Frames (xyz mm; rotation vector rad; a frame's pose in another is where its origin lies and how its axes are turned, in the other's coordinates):
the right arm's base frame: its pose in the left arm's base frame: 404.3 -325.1 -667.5 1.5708 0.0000 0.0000
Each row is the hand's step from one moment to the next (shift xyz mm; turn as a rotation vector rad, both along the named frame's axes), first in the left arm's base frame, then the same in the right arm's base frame.
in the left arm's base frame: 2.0 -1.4 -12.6 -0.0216 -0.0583 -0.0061
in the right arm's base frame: 2.0 -12.6 1.4 -0.0216 -0.0061 0.0583
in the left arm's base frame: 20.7 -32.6 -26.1 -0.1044 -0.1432 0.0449
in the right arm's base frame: 20.7 -26.1 32.6 -0.1044 0.0449 0.1432
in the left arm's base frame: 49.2 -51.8 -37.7 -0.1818 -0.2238 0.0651
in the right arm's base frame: 49.2 -37.7 51.8 -0.1818 0.0651 0.2238
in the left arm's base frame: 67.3 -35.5 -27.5 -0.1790 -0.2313 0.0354
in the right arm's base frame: 67.3 -27.5 35.5 -0.1790 0.0354 0.2313
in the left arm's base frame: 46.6 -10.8 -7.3 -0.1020 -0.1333 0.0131
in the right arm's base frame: 46.6 -7.3 10.8 -0.1020 0.0131 0.1333
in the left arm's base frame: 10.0 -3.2 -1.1 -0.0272 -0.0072 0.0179
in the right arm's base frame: 10.0 -1.1 3.2 -0.0272 0.0179 0.0072
